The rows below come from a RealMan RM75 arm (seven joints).
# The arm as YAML. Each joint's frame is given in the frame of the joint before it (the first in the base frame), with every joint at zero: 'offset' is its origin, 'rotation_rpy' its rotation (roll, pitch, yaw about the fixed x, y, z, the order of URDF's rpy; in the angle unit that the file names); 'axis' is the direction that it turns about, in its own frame. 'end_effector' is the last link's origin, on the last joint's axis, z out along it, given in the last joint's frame.
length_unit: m
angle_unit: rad
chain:
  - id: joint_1
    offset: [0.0, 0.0, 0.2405]
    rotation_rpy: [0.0, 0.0, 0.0]
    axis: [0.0, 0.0, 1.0]
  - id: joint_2
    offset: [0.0, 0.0, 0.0]
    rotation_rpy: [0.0, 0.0, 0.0]
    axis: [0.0, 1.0, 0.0]
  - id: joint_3
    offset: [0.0, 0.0, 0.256]
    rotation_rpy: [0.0, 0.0, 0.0]
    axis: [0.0, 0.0, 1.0]
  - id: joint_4
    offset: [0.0, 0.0, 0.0]
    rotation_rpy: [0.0, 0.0, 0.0]
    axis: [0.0, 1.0, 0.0]
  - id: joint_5
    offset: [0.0, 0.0, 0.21]
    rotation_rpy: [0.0, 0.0, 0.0]
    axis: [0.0, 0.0, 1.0]
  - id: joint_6
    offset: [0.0, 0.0, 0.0]
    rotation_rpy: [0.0, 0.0, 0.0]
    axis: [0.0, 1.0, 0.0]
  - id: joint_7
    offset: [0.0, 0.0, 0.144]
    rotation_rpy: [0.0, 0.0, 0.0]
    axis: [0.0, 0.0, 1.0]
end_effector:
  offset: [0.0, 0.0, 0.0]
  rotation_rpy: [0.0, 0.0, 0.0]
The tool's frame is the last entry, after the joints.
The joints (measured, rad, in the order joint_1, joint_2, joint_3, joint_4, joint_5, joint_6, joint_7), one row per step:
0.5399, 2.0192, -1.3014, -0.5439, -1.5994, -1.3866, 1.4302
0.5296, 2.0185, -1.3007, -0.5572, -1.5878, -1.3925, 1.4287
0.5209, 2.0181, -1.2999, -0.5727, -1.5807, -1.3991, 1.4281
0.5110, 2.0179, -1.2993, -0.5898, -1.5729, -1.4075, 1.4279
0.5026, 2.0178, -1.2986, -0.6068, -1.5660, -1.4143, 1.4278
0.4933, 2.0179, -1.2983, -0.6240, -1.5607, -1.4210, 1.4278
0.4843, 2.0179, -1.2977, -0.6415, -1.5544, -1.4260, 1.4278
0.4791, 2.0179, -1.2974, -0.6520, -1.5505, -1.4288, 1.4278
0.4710, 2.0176, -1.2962, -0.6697, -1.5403, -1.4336, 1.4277
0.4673, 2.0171, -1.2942, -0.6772, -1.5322, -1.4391, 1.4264
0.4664, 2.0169, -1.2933, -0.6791, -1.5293, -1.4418, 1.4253
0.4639, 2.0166, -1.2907, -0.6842, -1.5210, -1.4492, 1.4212
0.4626, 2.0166, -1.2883, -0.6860, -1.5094, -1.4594, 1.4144
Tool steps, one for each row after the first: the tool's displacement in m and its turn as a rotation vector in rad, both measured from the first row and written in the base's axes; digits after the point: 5 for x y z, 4 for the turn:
-0.00051, -0.00047, 0.00244, 0.0089, 0.0122, 0.0019
-0.00157, -0.00078, 0.00478, 0.0159, 0.0213, 0.0080
-0.00278, -0.00146, 0.00728, 0.0222, 0.0319, 0.0147
-0.00427, -0.00172, 0.00969, 0.0292, 0.0409, 0.0224
-0.00538, -0.00240, 0.01191, 0.0352, 0.0484, 0.0298
-0.00660, -0.00270, 0.01430, 0.0433, 0.0559, 0.0368
-0.00739, -0.00283, 0.01575, 0.0482, 0.0603, 0.0412
-0.00926, -0.00260, 0.01867, 0.0589, 0.0708, 0.0485
-0.01047, -0.00255, 0.02059, 0.0645, 0.0802, 0.0527
-0.01095, -0.00258, 0.02124, 0.0660, 0.0839, 0.0547
-0.01230, -0.00269, 0.02299, 0.0707, 0.0944, 0.0612
-0.01405, -0.00306, 0.02455, 0.0743, 0.1090, 0.0691

